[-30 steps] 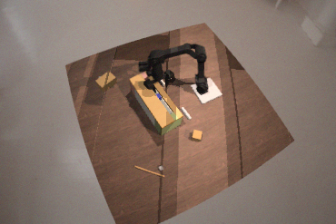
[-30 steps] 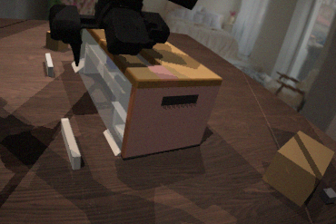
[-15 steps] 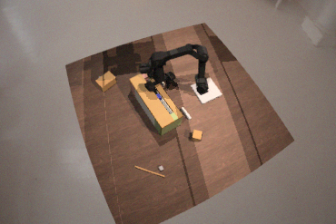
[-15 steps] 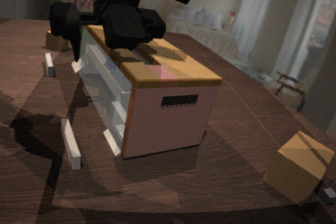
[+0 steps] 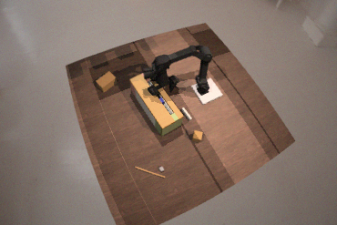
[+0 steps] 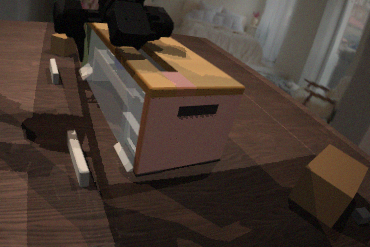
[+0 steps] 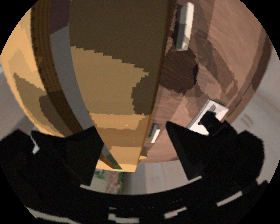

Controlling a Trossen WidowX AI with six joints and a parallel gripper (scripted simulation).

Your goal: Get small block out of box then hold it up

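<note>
Now: gripper tip 40 mm short of the blue block and 30 mm to the right of it. From my gripper tip the other things lie so: orange cube: 310 mm to the left, 70 mm below, 60 mm behind; then thin stick: 370 mm to the left, 290 mm ahead, 90 mm below; then orange box: 310 mm to the right, 290 mm ahead, 60 mm below.
</note>
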